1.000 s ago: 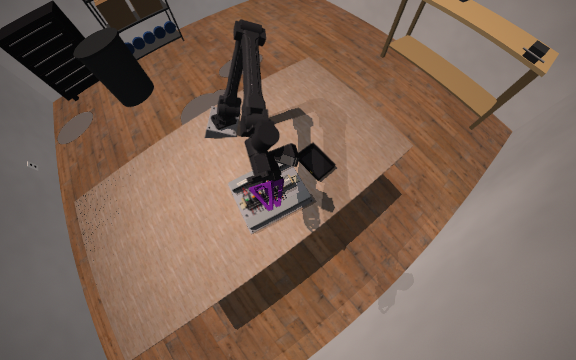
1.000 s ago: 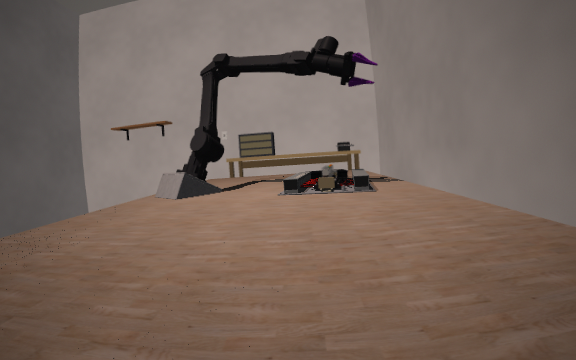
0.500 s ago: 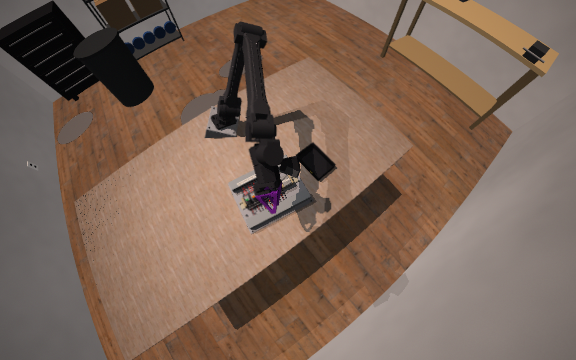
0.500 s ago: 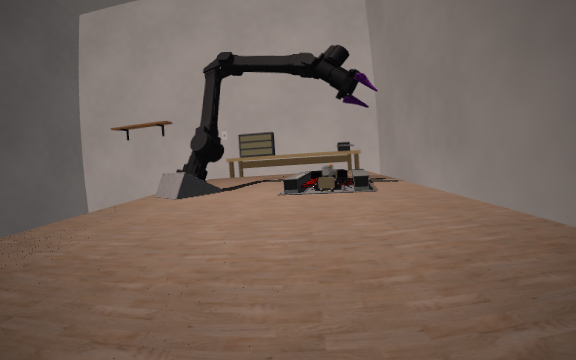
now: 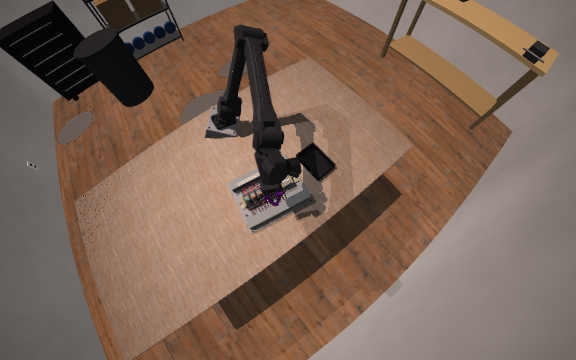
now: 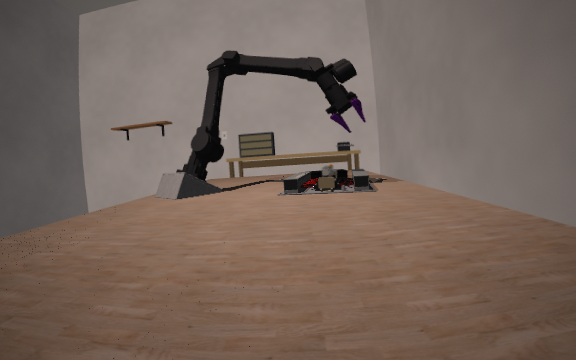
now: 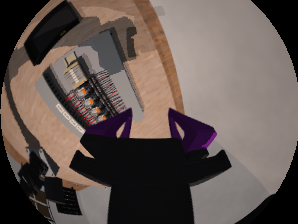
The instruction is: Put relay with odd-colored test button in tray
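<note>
The relay lies 110 mm behind my hand, 90 mm to the right of it and 140 mm below it. Round my hand: grey panel (100 mm behind, 10 mm to the left, 190 mm below); then black tray (100 mm behind, 280 mm to the left, 170 mm below).
</note>
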